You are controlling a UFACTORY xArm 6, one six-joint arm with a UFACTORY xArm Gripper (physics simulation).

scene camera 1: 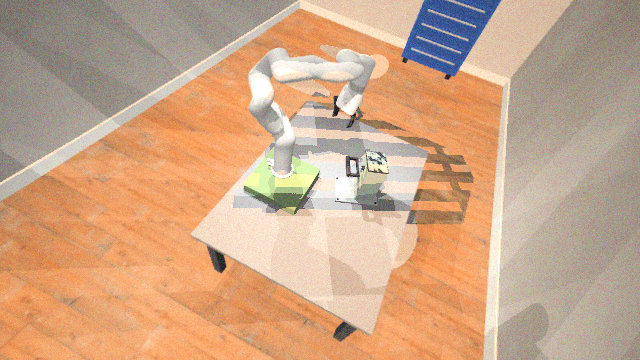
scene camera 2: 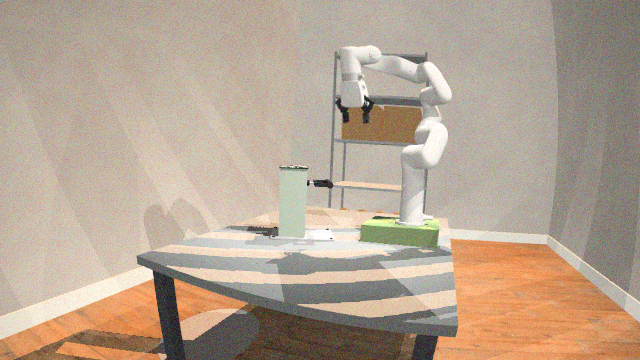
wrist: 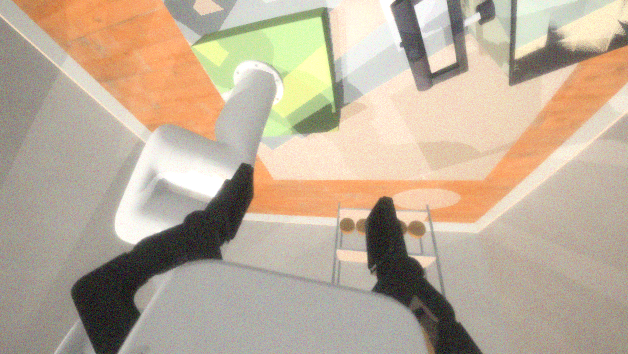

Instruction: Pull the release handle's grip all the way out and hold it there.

Labels:
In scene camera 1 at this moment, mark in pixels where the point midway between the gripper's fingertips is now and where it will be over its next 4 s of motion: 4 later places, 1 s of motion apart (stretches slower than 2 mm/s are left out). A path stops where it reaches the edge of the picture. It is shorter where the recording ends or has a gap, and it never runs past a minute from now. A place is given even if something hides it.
My gripper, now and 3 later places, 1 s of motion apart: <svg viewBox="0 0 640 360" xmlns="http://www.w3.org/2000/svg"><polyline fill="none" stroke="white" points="341,121 348,153 345,164 335,161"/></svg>

